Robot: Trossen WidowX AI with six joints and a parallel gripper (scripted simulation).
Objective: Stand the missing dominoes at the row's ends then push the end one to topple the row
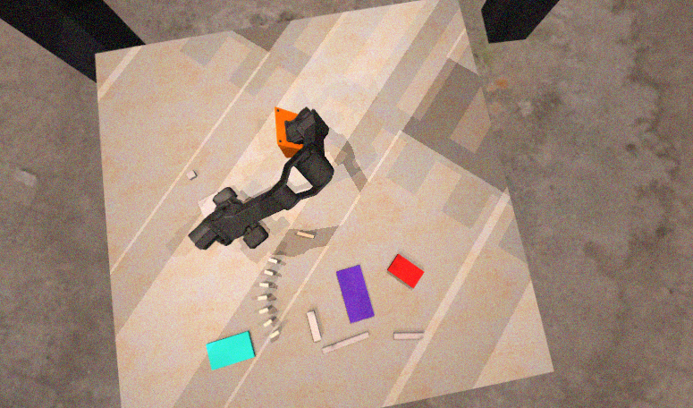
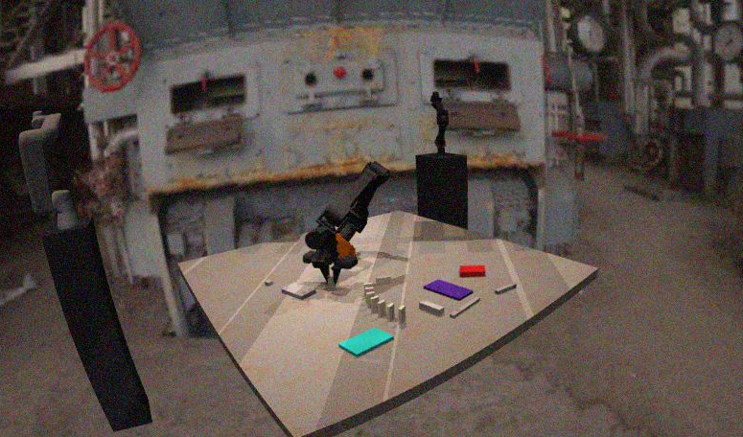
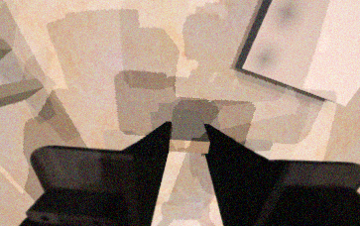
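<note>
My gripper tip is now 4 cm past the grey slab, 11 cm to the left of it and 2 cm above it. From my gripper tip the other things lie so: teal tile (38 cm ahead, 10 cm to the right, 2 cm below); purple tile (27 cm ahead, 30 cm to the left, 2 cm below); small cube (17 cm behind, 18 cm to the right, 2 cm below).
</note>
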